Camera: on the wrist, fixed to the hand. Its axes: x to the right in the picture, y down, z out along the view.
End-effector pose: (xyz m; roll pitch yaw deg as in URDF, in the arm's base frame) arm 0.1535 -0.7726 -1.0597 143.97 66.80 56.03
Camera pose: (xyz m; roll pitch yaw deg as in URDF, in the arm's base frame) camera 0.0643 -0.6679 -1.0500 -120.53 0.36 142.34
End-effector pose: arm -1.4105 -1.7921 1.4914 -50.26 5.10 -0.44
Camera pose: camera -1.4062 -1.9298 1.4868 -12.90 -10.77 -87.65
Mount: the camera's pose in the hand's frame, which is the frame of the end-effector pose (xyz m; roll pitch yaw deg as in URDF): 0.0057 -0.0849 -0.1085 -5.91 39.26 -87.70
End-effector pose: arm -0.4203 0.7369 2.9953 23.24 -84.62 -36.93
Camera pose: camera -0.3350 0.6288 2.9885 80.15 2.99 -64.43
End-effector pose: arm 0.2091 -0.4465 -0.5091 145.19 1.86 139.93
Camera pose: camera 0.1190 -0.5427 -0.4687 174.64 -4.41 -132.00
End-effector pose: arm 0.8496 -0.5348 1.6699 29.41 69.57 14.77
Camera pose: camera 0.7334 -0.5868 1.6170 -89.57 20.74 -142.38
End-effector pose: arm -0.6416 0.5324 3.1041 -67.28 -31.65 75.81
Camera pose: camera -0.5163 0.4860 3.1381 26.90 -24.56 -28.17
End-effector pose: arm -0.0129 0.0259 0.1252 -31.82 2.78 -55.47
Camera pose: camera -0.1175 -0.0502 0.0775 -9.94 7.54 -144.04
